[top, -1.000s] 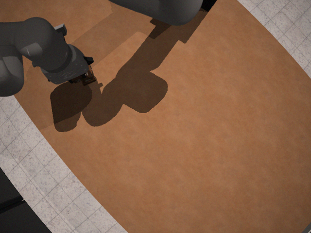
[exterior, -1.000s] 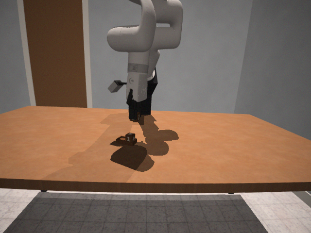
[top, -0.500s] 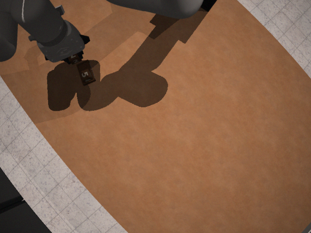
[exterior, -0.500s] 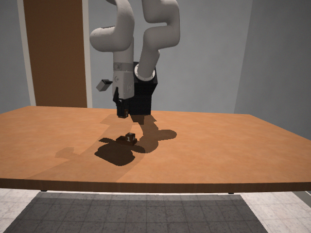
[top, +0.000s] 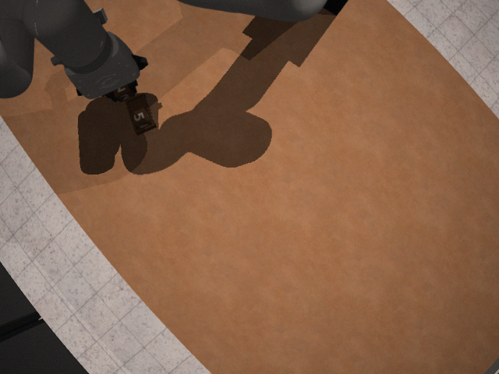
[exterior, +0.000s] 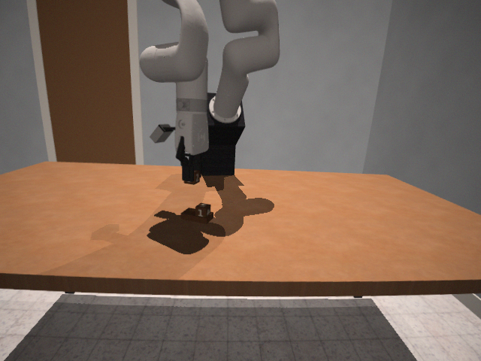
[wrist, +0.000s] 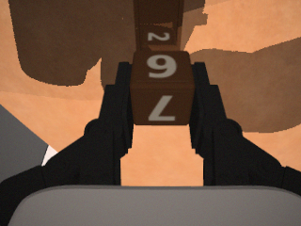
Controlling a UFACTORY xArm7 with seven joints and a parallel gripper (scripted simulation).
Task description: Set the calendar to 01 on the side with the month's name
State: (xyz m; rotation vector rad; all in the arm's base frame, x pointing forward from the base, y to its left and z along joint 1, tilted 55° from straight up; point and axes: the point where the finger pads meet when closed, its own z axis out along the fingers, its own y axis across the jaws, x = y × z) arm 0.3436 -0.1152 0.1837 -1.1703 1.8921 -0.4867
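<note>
Now: the calendar tray 1 cm ahead of my hand, 2 cm to the left of it and 12 cm below it. Round my hand: cube 1 cm below.
</note>
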